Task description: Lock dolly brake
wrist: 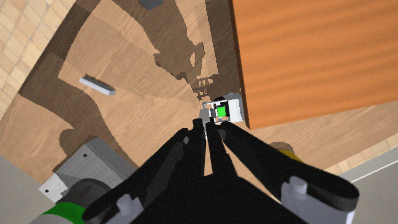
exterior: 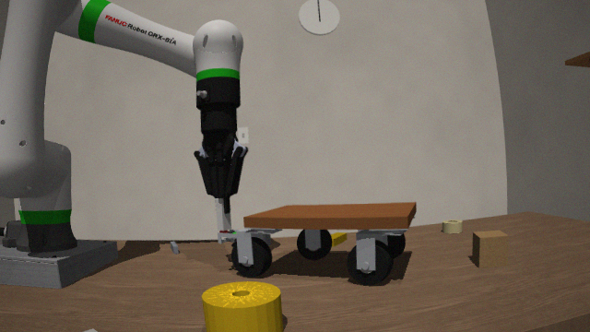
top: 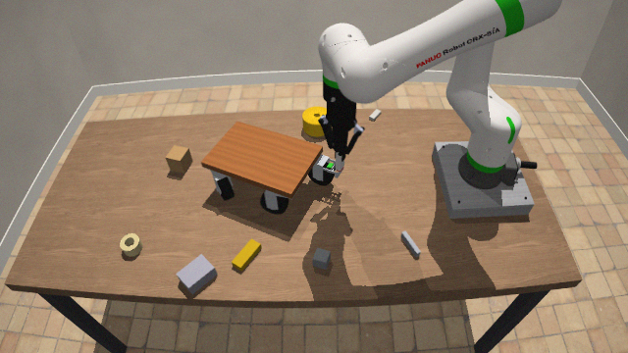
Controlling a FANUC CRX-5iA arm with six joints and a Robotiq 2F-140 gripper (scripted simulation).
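My gripper is now 4 cm above the brake pedal and 1 cm short of it. Round my hand: lavender block (36 cm to the left, 34 cm ahead, 11 cm below); then grey bar (21 cm behind, 19 cm to the left, 12 cm below); then grey cube (26 cm to the left, 11 cm below, 2 cm ahead).
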